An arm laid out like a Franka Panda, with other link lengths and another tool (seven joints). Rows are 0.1 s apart.
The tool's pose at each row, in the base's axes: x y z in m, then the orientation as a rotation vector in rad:
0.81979, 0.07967, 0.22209, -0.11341, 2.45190, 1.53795
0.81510, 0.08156, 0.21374, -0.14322, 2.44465, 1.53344
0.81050, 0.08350, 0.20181, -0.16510, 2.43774, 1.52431
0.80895, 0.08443, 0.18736, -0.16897, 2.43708, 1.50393
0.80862, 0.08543, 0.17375, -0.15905, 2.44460, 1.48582
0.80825, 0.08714, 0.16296, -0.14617, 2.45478, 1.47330
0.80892, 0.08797, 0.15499, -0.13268, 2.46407, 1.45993
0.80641, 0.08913, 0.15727, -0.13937, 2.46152, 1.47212
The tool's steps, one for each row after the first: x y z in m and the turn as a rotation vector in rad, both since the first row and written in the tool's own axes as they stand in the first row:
0.00671, -0.00557, 0.00438, -0.00227, 0.00471, -0.02128
0.01422, -0.01427, 0.01031, -0.00100, 0.00496, -0.03956
0.01934, -0.02622, 0.01688, 0.01065, -0.00166, -0.04903
0.02308, -0.03763, 0.02337, 0.02489, -0.00692, -0.04638
0.02620, -0.04626, 0.02931, 0.03689, -0.00922, -0.03892
0.02757, -0.05300, 0.03347, 0.04916, -0.01263, -0.03173
0.02951, -0.05001, 0.03315, 0.04038, -0.00738, -0.03252

